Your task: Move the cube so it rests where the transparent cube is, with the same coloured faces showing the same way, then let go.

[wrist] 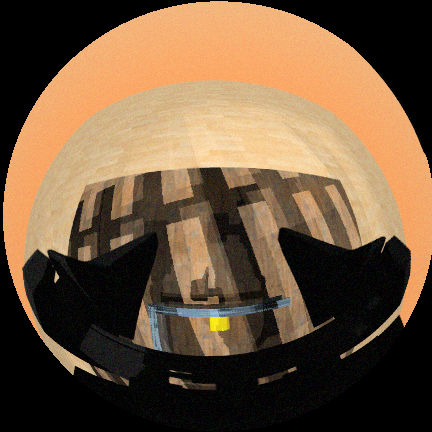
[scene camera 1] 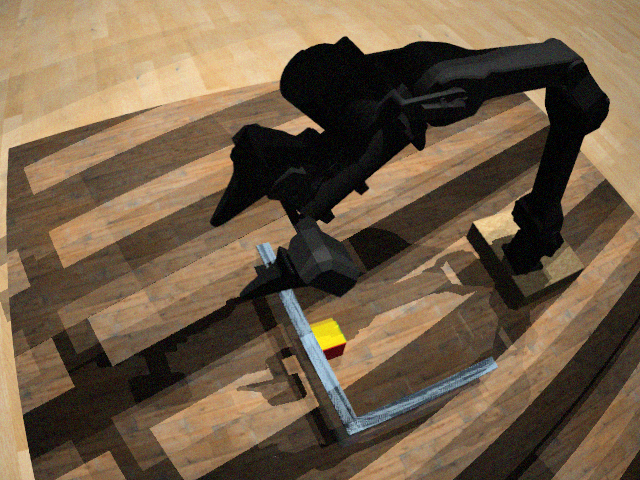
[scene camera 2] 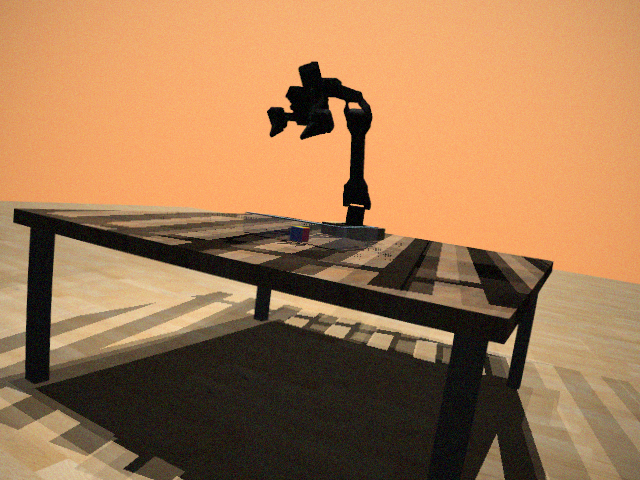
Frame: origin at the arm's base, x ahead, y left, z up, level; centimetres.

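Seen in the pictures: gripper, fingertip midpoint: [wrist: 218, 236] [scene camera 1: 226, 259] [scene camera 2: 285, 137]; arm's base, link origin: [scene camera 1: 522, 257] [scene camera 2: 354, 225].
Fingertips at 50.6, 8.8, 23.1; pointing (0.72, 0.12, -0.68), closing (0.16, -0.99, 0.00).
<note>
Offsets run from my fingertips to a thing's middle, as dx, dy, dz. "spot": to the spot under its first point.
The cube @(-13.1, -2.6, -25.2) [scene camera 1: 328, 335] [scene camera 2: 299, 234] [wrist: 219, 324] sits on the table against the inner side of the long blue-grey bar in scene camera 1. Its top is yellow. A dark red side shows in scene camera 1, and a blue and a red side in scene camera 2. A thin green trace shows at its right edge in scene camera 1. The transparent cube cannot be told apart clearly from the cube. My gripper [scene camera 1: 228, 259] [scene camera 2: 287, 136] [wrist: 218, 236] is open and empty, high above the table and well away from the cube. The cube's underside is hidden.
Two long blue-grey bars @(spot: -11.1, +2.8, -21.2) [scene camera 1: 322, 363] [wrist: 200, 312] meet in an L, with the cube inside the angle. The arm's base block [scene camera 1: 493, 227] stands at the right in scene camera 1. The striped wooden table [scene camera 2: 356, 297] carries dark shadows of the arm.
</note>
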